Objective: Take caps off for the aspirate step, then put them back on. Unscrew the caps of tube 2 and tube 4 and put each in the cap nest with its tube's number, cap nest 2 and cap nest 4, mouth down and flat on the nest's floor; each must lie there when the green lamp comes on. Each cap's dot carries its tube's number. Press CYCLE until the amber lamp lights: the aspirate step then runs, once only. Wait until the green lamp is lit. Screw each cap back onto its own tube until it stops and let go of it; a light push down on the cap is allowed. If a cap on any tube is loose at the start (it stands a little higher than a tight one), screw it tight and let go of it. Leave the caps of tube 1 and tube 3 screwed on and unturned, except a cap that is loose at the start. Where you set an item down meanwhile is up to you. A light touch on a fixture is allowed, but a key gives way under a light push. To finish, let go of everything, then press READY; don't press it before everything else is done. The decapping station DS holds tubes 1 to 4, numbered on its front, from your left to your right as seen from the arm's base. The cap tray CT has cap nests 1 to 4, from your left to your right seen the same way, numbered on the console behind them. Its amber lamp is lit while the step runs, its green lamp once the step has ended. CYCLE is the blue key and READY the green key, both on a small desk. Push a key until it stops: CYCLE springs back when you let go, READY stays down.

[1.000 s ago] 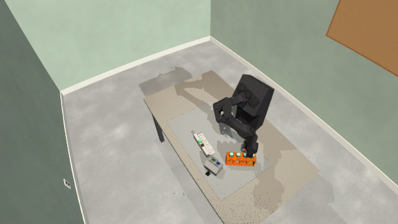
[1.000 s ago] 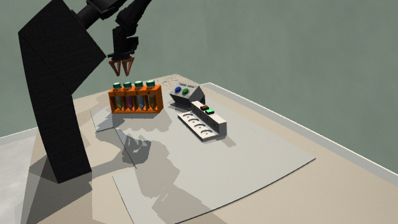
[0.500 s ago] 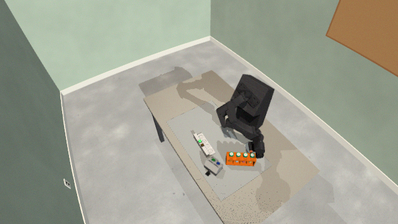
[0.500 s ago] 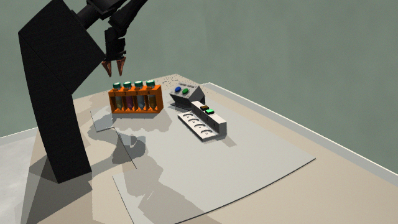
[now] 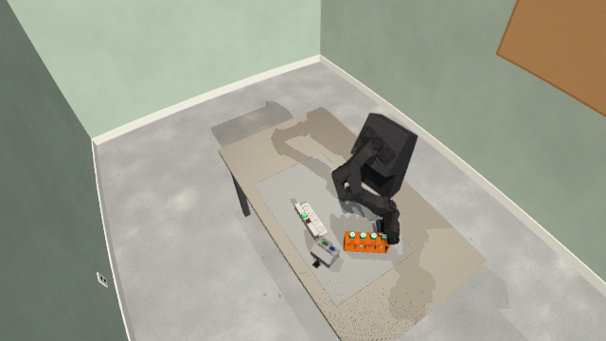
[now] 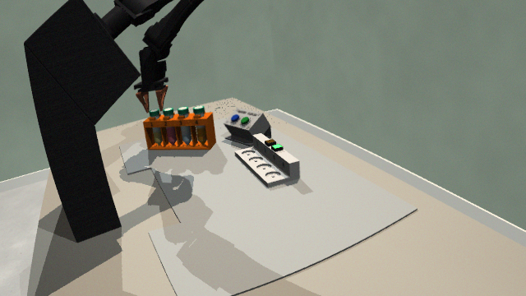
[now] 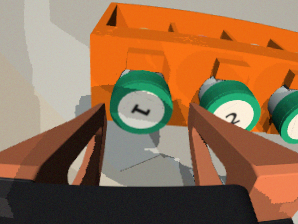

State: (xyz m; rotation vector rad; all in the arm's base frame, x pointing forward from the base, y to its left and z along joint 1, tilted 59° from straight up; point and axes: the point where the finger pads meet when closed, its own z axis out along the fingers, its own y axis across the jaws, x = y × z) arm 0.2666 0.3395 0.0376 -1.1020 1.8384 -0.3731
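The cap 1 is 10 mm below my hand. Round my hand: green ready key: 270 mm ahead, 80 mm to the right, 60 mm below; then blue cycle key: 250 mm ahead, 40 mm to the right, 60 mm below.
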